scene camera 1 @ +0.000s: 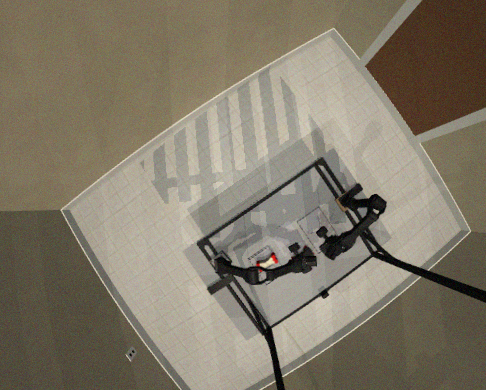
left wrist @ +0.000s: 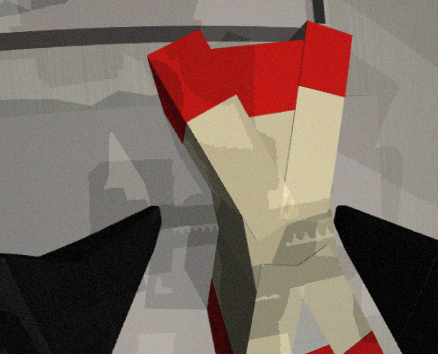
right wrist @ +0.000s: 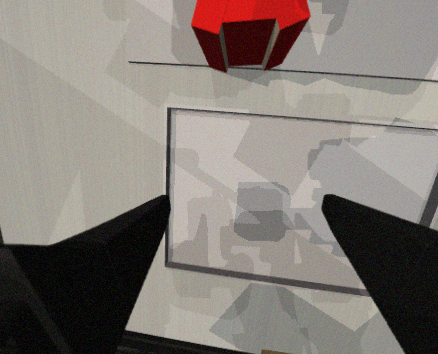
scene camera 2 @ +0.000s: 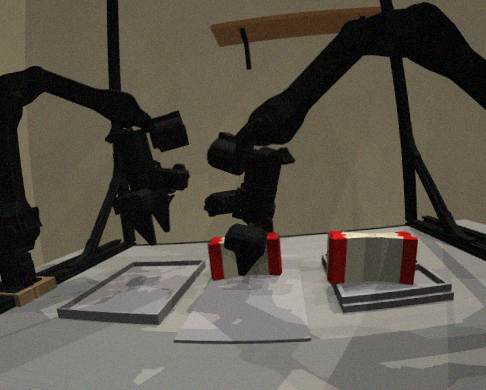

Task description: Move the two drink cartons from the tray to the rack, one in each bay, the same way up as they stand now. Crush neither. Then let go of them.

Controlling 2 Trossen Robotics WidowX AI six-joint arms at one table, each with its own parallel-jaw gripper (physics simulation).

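Frame: origin at the left arm's base, x ahead, y right, z down, level; centimetres.
Seen in the pictures: left gripper, between the fingertips: (left wrist: pixel 247 214) (scene camera 2: pixel 246 262); right gripper, between the fingertips: (scene camera 1: pixel 323 241) (right wrist: pixel 245 201) (scene camera 2: pixel 161 238); left arm's base, origin of its link: (scene camera 1: pixel 220 262); right arm's base, origin of its link: (scene camera 1: pixel 345 201) (scene camera 2: pixel 19 284).
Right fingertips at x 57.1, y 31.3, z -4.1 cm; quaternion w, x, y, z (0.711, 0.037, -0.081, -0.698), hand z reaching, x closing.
Offsets run from my right fingertips to a thing's middle. Level surfaces: height alone.
One red-and-cream carton {dx -34.9, dy -12.9, dz +3.5 cm} (scene camera 1: pixel 267 262) (scene camera 2: pixel 372 257) stands upright in one bay of the rack {dx -37.3, dy -9.4, dz +7.5 cm} (scene camera 2: pixel 400 301). The other carton {dx -15.8, dy -0.3, dz +4.7 cm} (scene camera 2: pixel 215 262) (left wrist: pixel 235 140) (right wrist: pixel 250 30) stands upright on the flat mat {dz +8.1 cm} (scene camera 2: pixel 240 325); it is mostly hidden in scene camera 1. My left gripper (scene camera 1: pixel 307 260) (scene camera 2: pixel 244 272) (left wrist: pixel 247 214) is open, with its fingers low on either side of this carton's narrow waist and gaps between. My right gripper (scene camera 1: pixel 328 250) (scene camera 2: pixel 160 237) (right wrist: pixel 245 201) is open and empty above the low-rimmed tray {dx +3.5, dy -4.7, dz +7.7 cm} (scene camera 2: pixel 107 318) (right wrist: pixel 250 276), which holds no carton.
The mat lies between the tray and the rack. Black frame posts (scene camera 2: pixel 402 130) rise at the table's edges. A wooden shelf (scene camera 2: pixel 295 25) is on the wall behind. The two grippers are close together, with the left arm reaching over from the rack's side.
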